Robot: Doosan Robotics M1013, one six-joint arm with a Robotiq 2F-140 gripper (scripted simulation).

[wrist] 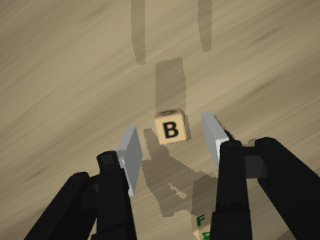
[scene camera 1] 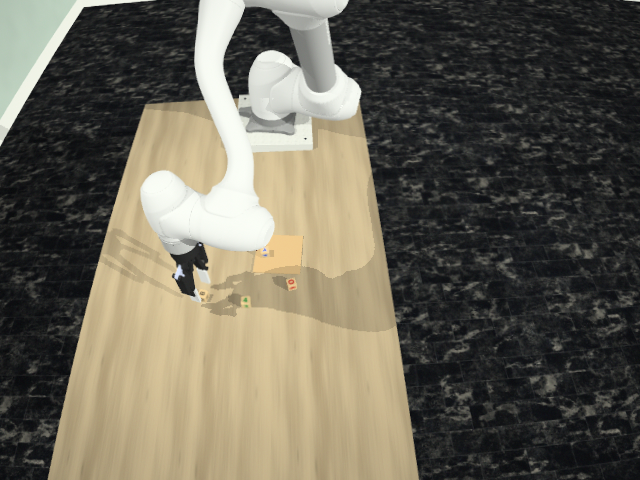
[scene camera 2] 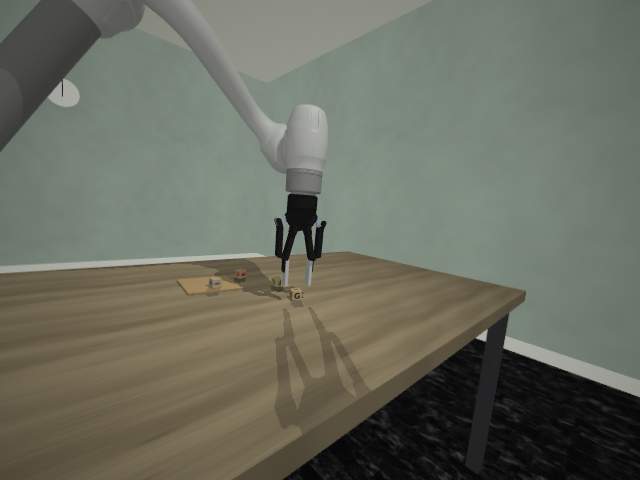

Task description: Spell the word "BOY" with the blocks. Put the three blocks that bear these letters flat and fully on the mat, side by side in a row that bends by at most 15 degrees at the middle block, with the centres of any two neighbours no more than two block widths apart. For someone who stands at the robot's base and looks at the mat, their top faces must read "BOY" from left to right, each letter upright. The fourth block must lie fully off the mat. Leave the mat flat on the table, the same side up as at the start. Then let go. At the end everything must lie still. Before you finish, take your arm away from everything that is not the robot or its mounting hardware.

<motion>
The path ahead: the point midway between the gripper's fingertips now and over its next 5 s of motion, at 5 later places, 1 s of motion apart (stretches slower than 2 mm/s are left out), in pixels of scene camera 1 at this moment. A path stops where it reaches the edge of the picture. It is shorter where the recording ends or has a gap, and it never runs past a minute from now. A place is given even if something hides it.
The gripper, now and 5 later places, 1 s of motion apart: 201,290; 202,295; 203,295; 198,279; 234,264; 271,244
</motion>
